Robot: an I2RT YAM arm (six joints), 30 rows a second.
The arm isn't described. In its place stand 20 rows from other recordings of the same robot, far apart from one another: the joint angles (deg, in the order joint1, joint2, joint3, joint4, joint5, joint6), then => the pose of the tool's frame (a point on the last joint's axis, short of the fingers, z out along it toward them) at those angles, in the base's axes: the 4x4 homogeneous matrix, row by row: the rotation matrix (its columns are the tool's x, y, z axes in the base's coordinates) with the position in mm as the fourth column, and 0 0 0 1 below.
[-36.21, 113.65, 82.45, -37.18, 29.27, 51.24] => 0.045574 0.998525 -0.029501 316.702; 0.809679 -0.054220 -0.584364 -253.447; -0.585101 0.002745 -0.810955 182.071; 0 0 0 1
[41.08, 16.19, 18.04, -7.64, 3.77, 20.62] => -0.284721 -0.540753 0.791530 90.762; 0.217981 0.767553 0.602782 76.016; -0.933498 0.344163 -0.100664 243.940; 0 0 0 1
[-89.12, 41.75, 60.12, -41.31, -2.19, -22.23] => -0.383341 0.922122 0.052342 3.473; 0.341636 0.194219 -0.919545 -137.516; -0.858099 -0.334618 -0.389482 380.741; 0 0 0 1
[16.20, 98.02, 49.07, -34.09, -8.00, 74.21] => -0.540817 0.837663 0.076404 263.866; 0.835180 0.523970 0.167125 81.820; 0.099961 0.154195 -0.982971 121.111; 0 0 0 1
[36.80, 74.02, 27.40, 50.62, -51.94, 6.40] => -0.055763 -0.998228 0.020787 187.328; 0.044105 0.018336 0.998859 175.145; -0.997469 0.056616 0.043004 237.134; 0 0 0 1
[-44.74, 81.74, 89.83, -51.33, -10.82, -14.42] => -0.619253 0.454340 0.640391 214.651; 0.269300 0.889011 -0.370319 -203.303; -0.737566 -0.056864 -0.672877 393.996; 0 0 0 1
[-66.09, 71.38, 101.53, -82.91, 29.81, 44.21] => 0.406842 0.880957 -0.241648 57.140; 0.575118 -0.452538 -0.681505 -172.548; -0.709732 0.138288 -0.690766 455.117; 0 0 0 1
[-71.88, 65.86, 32.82, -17.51, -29.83, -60.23] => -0.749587 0.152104 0.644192 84.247; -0.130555 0.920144 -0.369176 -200.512; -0.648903 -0.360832 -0.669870 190.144; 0 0 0 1
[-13.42, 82.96, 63.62, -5.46, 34.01, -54.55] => -0.795692 0.065670 0.602131 318.947; -0.504375 0.478606 -0.718709 -96.573; -0.335381 -0.875571 -0.347701 307.571; 0 0 0 1
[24.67, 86.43, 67.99, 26.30, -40.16, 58.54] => -0.702458 -0.575479 0.418781 313.210; 0.394735 0.174599 0.902053 169.128; -0.592231 0.798961 0.104513 370.252; 0 0 0 1
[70.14, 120.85, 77.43, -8.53, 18.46, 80.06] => -0.859612 0.120955 0.496424 160.417; 0.370358 0.816830 0.442293 410.935; -0.351997 0.564055 -0.746954 130.466; 0 0 0 1
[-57.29, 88.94, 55.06, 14.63, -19.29, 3.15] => -0.143512 0.634487 0.759493 200.948; 0.319435 0.756059 -0.571258 -291.126; -0.936678 0.160626 -0.311181 255.217; 0 0 0 1
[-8.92, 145.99, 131.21, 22.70, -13.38, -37.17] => 0.154135 0.022016 0.987804 592.673; -0.619170 0.781252 0.079202 -84.683; -0.769981 -0.623827 0.134050 271.648; 0 0 0 1
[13.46, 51.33, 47.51, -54.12, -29.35, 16.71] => -0.920498 -0.199678 0.335876 150.811; 0.037387 0.810622 0.584375 54.038; -0.388955 0.550474 -0.738710 274.154; 0 0 0 1
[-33.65, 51.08, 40.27, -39.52, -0.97, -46.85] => -0.835864 -0.094713 0.540704 146.853; -0.319896 0.884504 -0.339587 -97.030; -0.446091 -0.456817 -0.769624 247.526; 0 0 0 1
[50.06, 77.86, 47.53, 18.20, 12.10, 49.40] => -0.557107 -0.299828 0.774425 206.422; 0.491069 0.633088 0.598373 234.904; -0.669688 0.713655 -0.205462 276.802; 0 0 0 1
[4.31, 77.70, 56.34, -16.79, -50.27, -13.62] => -0.445328 -0.777856 0.443423 286.994; -0.184502 0.564334 0.804665 49.086; -0.876152 0.276528 -0.394830 278.318; 0 0 0 1
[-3.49, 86.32, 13.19, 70.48, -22.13, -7.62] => -0.003412 -0.322519 0.946557 238.809; -0.122854 0.939527 0.319681 -1.128; -0.992419 -0.115197 -0.042829 154.967; 0 0 0 1
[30.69, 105.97, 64.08, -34.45, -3.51, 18.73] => -0.958942 -0.225908 0.171455 292.084; -0.196444 0.965140 0.172956 175.893; -0.204550 0.132174 -0.969891 141.957; 0 0 0 1
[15.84, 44.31, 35.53, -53.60, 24.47, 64.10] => -0.429625 0.738959 0.519002 130.728; 0.729180 0.622921 -0.283312 21.763; -0.532653 0.256728 -0.806456 225.540; 0 0 0 1
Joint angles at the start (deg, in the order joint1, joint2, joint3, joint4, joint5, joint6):
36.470 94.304 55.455 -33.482 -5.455 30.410
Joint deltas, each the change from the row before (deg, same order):
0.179 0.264 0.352 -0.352 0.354 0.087
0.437 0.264 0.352 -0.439 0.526 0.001
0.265 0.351 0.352 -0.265 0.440 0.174
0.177 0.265 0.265 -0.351 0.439 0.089
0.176 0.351 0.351 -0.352 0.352 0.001
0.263 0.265 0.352 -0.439 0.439 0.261
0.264 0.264 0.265 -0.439 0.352 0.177
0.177 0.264 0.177 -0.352 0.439 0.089
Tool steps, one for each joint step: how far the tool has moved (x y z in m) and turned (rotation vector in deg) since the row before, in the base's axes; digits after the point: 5 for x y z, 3 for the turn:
0.00028 0.00111 0.00009 -0.412 0.033 -0.010
-0.00061 0.00202 0.00003 -0.612 -0.020 0.280
0.00021 0.00158 -0.00030 -0.463 -0.003 -0.029
0.00005 0.00088 -0.00032 -0.531 0.043 -0.034
0.00032 0.00116 -0.00036 -0.482 0.073 0.076
-0.00012 0.00134 0.00002 -0.502 0.074 -0.108
-0.00042 0.00119 -0.00036 -0.505 0.171 -0.001
-0.00023 0.00068 -0.00071 -0.589 0.099 -0.023

